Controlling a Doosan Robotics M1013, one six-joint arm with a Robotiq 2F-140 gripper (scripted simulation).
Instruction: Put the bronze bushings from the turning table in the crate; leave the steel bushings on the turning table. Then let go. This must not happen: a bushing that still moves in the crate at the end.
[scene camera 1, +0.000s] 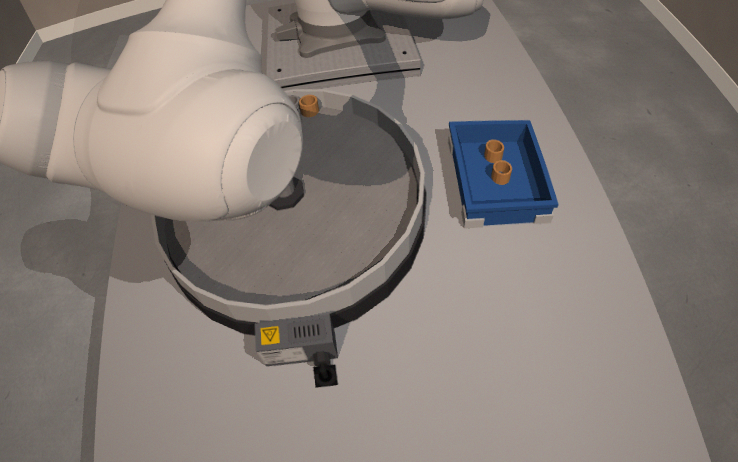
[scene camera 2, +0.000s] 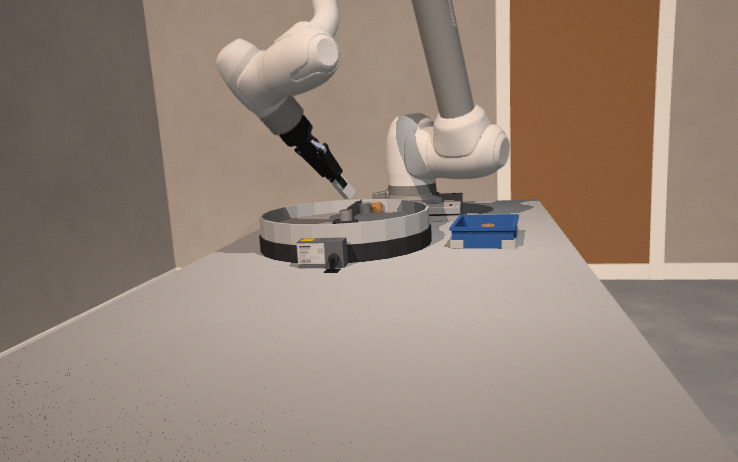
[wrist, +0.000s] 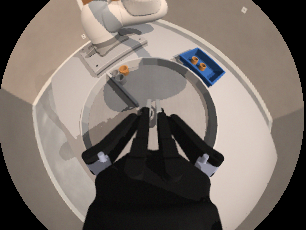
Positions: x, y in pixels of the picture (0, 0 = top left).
Labels:
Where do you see my gripper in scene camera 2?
At 350, 195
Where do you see a blue crate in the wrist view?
209, 76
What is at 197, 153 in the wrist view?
My gripper.

